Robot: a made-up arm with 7 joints. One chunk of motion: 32 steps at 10 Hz.
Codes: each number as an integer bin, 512 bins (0 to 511) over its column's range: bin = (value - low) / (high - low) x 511, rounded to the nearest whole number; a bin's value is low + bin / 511 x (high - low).
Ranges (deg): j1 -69..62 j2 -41..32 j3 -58..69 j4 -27..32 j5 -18..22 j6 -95..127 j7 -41..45
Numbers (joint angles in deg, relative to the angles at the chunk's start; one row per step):
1: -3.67 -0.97 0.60 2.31 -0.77 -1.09 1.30
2: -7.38 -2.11 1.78 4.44 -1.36 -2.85 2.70
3: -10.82 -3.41 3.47 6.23 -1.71 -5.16 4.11
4: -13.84 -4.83 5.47 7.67 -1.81 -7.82 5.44
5: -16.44 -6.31 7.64 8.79 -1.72 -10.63 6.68
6: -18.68 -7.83 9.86 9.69 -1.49 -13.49 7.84
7: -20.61 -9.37 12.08 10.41 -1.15 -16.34 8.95
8: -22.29 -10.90 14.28 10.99 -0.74 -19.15 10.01
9: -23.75 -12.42 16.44 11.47 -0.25 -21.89 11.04
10: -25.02 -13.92 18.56 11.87 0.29 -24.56 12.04
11: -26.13 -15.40 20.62 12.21 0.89 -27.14 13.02
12: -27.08 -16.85 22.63 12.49 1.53 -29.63 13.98
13: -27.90 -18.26 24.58 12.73 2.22 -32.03 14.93
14: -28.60 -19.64 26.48 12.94 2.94 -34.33 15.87
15: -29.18 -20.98 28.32 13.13 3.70 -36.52 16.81
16: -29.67 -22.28 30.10 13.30 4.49 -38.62 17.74
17: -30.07 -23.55 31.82 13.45 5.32 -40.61 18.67
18: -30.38 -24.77 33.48 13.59 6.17 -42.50 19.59
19: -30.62 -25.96 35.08 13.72 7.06 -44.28 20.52
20: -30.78 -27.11 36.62 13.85 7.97 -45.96 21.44
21: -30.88 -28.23 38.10 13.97 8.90 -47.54 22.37
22: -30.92 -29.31 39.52 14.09 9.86 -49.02 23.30
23: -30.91 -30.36 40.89 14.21 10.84 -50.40 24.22
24: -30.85 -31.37 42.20 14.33 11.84 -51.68 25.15
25: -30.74 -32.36 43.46 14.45 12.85 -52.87 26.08
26: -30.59 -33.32 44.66 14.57 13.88 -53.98 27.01
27: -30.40 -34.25 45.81 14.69 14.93 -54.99 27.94
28: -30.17 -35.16 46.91 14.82 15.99 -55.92 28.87
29: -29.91 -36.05 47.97 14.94 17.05 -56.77 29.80
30: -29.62 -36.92 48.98 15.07 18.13 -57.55 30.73
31: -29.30 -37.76 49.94 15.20 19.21 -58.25 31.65
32: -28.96 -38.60 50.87 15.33 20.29 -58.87 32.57
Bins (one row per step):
1: 255 280 236 254 220 216 251
2: 240 272 241 272 213 212 260
3: 227 263 247 288 208 207 268
4: 215 253 255 300 207 201 276
5: 205 243 264 310 208 194 283
6: 196 232 273 318 211 188 290
7: 189 221 282 324 215 181 297
8: 182 211 291 329 220 175 303
9: 177 200 300 333 227 168 309
10: 172 190 308 337 234 162 315
11: 167 179 316 340 241 156 321
12: 164 169 324 342 249 150 327
13: 160 159 332 344 258 145 332
14: 158 150 340 346 268 140 338
15: 155 140 347 348 277 135 343
16: 153 131 354 349 287 130 349
17: 152 122 361 350 298 125 355
18: 151 114 368 352 309 121 360
19: 150 105 375 353 320 117 366
20: 149 97 381 354 332 113 371
21: 149 89 387 355 344 109 377
22: 149 82 392 356 356 106 382
23: 149 74 398 357 368 103 388
24: 149 67 403 358 381 100 393
25: 149 60 408 359 394 97 399
26: 150 54 413 360 407 94 404
27: 151 47 418 361 421 92 410
28: 151 41 422 362 434 90 415
29: 152 35 426 363 448 88 421
30: 154 29 430 364 462 86 426
31: 155 23 434 365 475 85 432
32: 156 17 438 367 489 83 437

